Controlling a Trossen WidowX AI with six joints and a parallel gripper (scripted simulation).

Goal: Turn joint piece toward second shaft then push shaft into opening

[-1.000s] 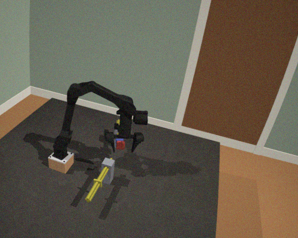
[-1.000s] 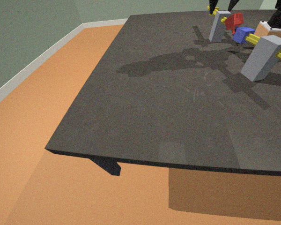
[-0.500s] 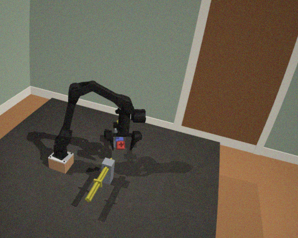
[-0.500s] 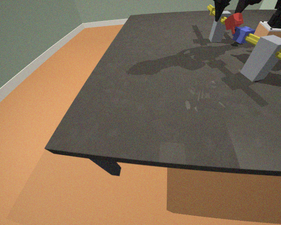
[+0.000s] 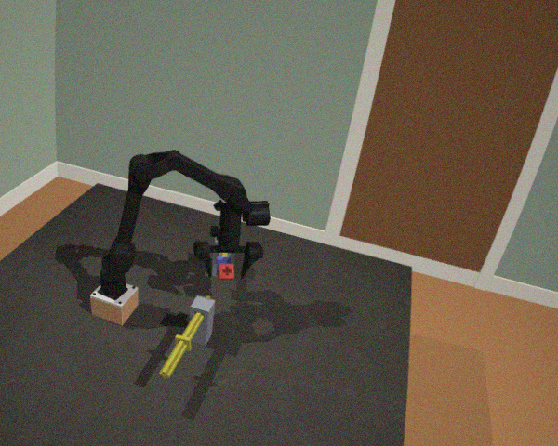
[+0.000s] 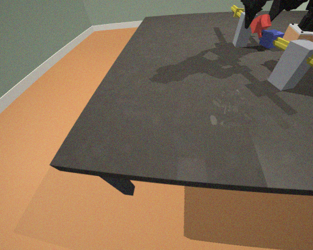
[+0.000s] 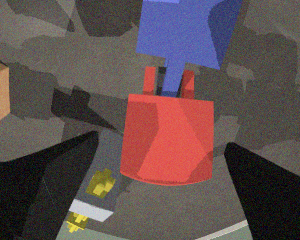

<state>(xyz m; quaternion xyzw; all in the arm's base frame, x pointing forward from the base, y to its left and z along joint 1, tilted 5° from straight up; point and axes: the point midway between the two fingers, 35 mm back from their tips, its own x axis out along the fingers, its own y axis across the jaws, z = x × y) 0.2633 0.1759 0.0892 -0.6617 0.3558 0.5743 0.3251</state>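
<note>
Right now my gripper tip is 1 cm past the red square joint piece, 1 cm to the right of it and 1 cm below it.
</note>
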